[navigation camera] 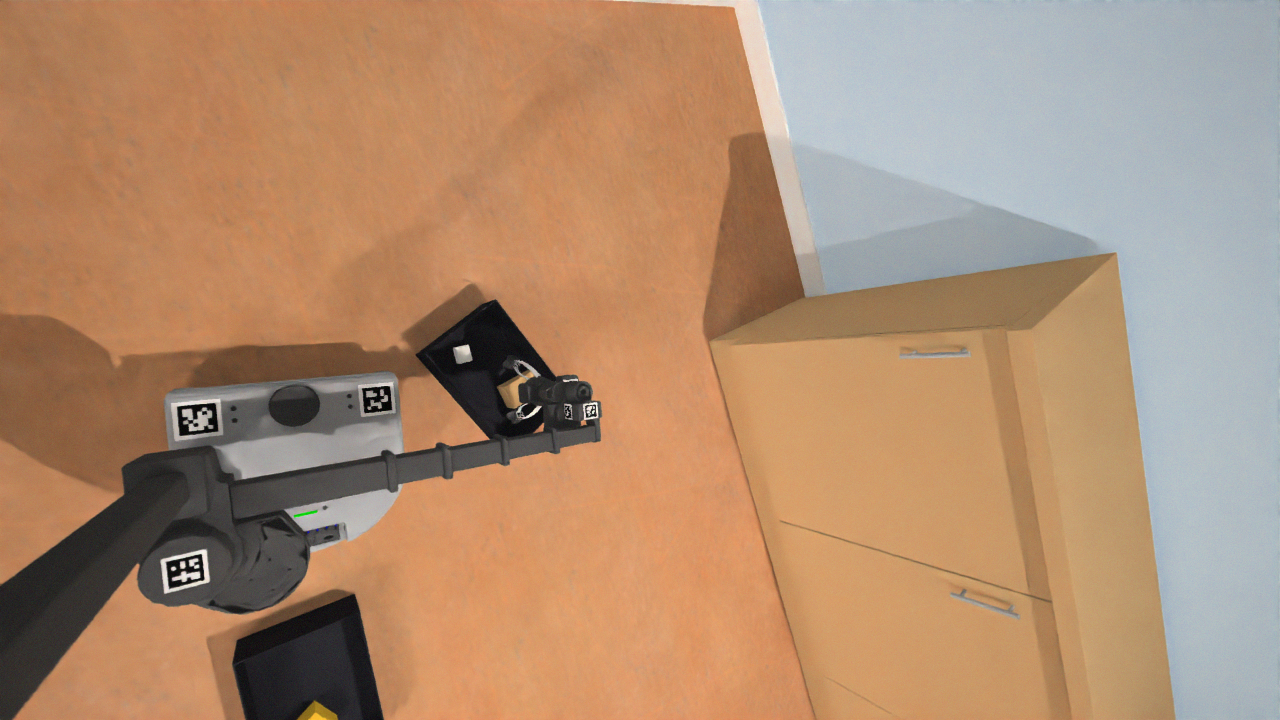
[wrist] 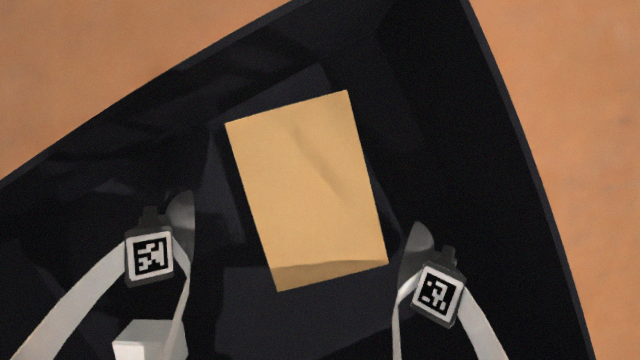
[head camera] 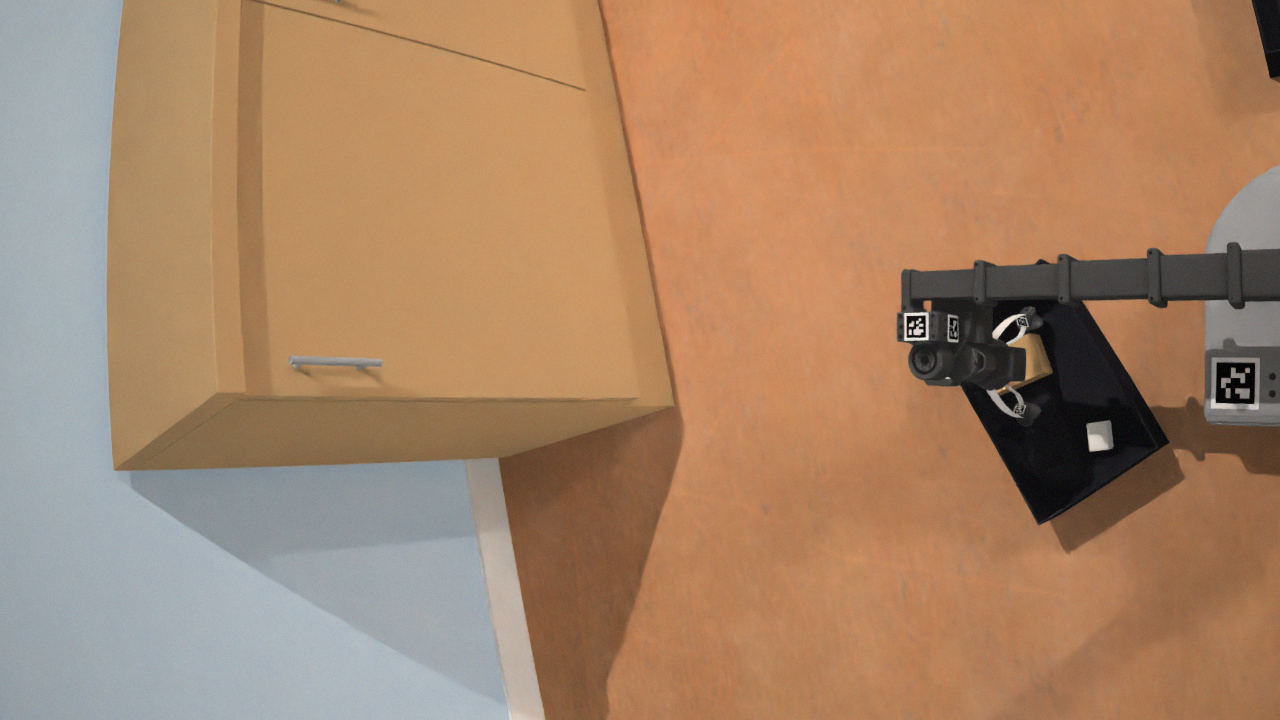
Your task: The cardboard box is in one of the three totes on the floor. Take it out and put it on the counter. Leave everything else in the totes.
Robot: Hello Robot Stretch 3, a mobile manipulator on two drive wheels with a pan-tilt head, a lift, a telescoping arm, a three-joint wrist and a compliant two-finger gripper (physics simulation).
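Frame: origin at the robot's base, x left, y down, z back, level; centimetres.
Seen in the pictures: gripper, fingertip midpoint: (navigation camera: 510,389) (head camera: 1032,366); robot's base at its link origin: (navigation camera: 294,403).
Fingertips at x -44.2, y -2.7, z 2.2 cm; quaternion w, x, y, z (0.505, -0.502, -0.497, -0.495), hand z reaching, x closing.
Offsets run from my fingertips to a thing's middle. "*": to the spot under its first point. Level surfaces: height alone.
The cardboard box @(dx -2.8, dy -0.2, dz +0.2 cm) (head camera: 1036,360) (navigation camera: 512,393) (wrist: 310,185) is tan and lies in a black tote @(dx +3.9, dy -2.4, dz -3.6 cm) (head camera: 1042,488) (navigation camera: 469,391) (wrist: 485,175), near one end. My gripper (head camera: 1031,365) (navigation camera: 512,389) (wrist: 301,232) is open above the tote. In the wrist view its fingertips stand left and right of the box's lower part, with gaps on both sides. How far down the fingertips reach beside the box is hard to tell. The wooden counter @(dy -88.4 cm) (head camera: 170,223) (navigation camera: 1087,402) stands against the blue wall.
A white cube @(dx +10.5, dy +0.9, dz -9.6 cm) (head camera: 1099,436) (navigation camera: 461,353) (wrist: 150,340) lies in the same tote. A second black tote @(dx +45.4, dy -2.4, dz +55.6 cm) (navigation camera: 299,626) holds a yellow object @(* dx +45.8, dy -1.5, dz +58.8 cm) (navigation camera: 315,711), beside the robot's base (head camera: 1253,313) (navigation camera: 295,447). Part of a black tote (head camera: 1268,40) shows at the head view's top right.
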